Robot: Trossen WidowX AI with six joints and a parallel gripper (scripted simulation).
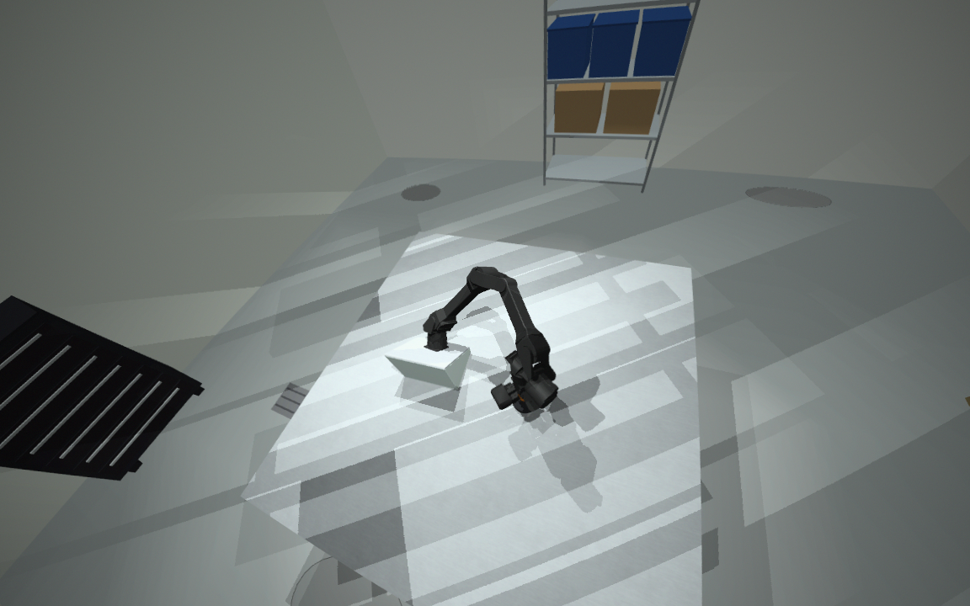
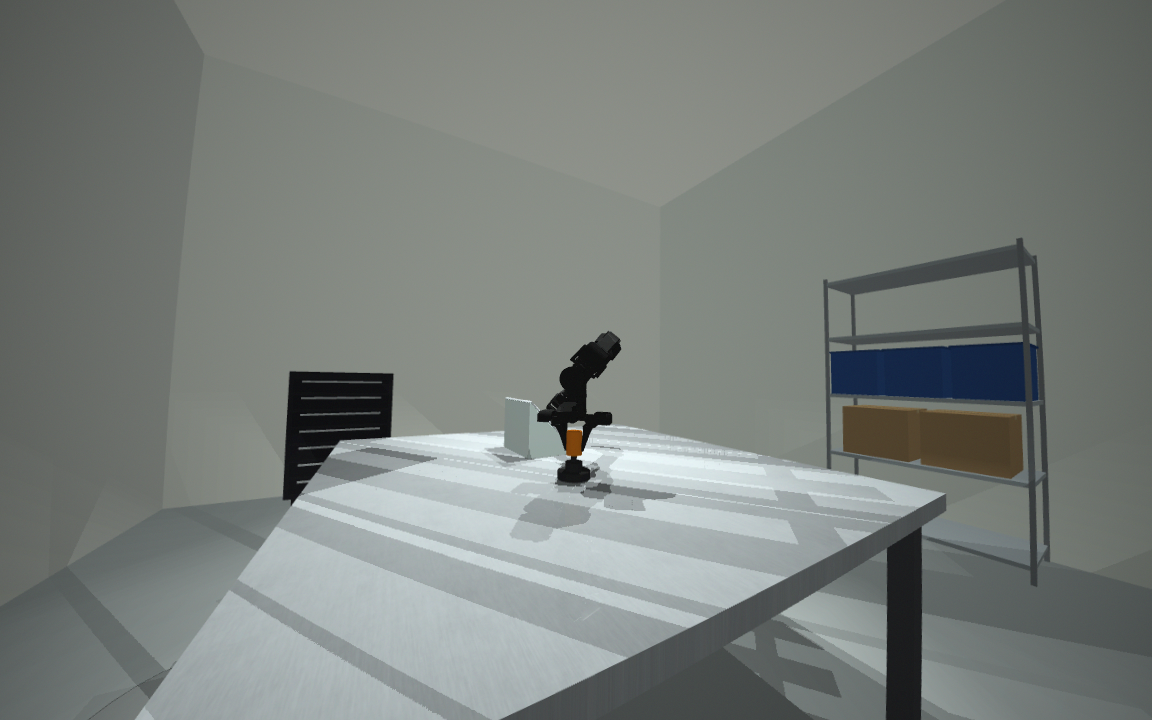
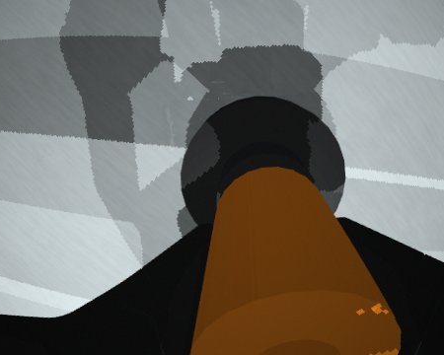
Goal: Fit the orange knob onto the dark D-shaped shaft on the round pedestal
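My gripper tip is now 20 mm below the orange knob. The rest, counted from my gripper tip: dark round pedestal (40 mm below).
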